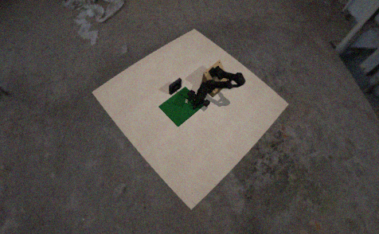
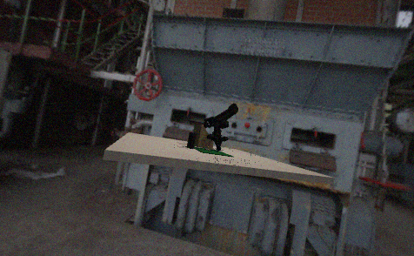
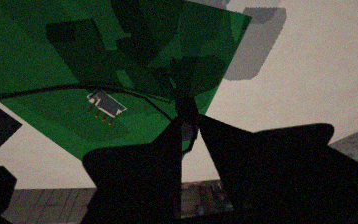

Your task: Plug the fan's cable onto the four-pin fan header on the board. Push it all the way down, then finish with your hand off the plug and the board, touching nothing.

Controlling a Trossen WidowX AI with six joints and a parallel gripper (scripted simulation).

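Now: gripper tip 6 cm short of the green board, 9 cm to the left of it and 5 cm above it. Round my gripper tip: black fan 2 cm behind, 23 cm to the right, 2 cm above; then black plug 1 cm ahead, 1 cm below.
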